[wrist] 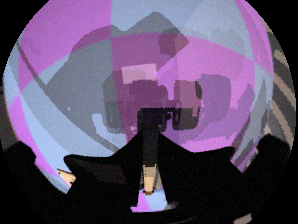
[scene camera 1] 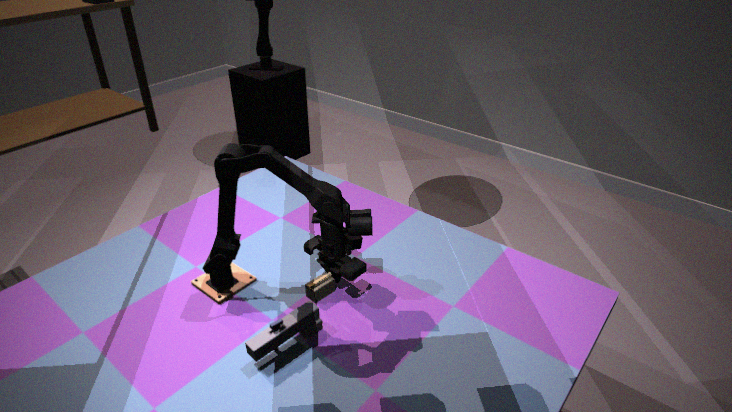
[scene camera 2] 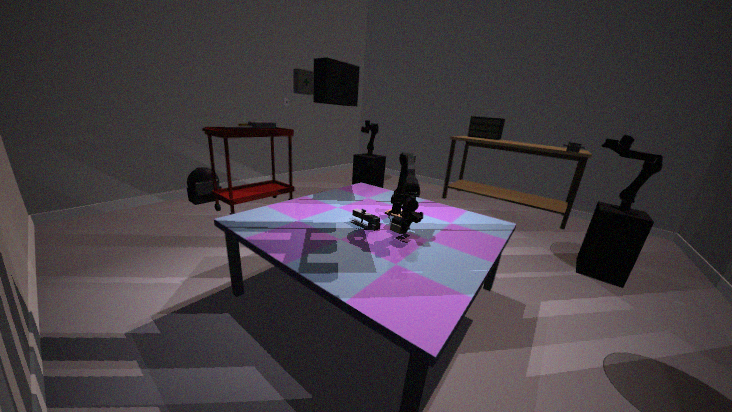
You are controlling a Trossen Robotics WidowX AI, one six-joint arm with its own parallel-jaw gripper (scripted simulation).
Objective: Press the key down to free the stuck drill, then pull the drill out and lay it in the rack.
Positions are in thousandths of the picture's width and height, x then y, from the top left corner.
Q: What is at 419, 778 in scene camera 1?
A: A dark grey block.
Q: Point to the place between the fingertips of my gripper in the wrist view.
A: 498, 592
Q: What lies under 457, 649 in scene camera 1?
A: My gripper.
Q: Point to a drill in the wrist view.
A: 505, 592
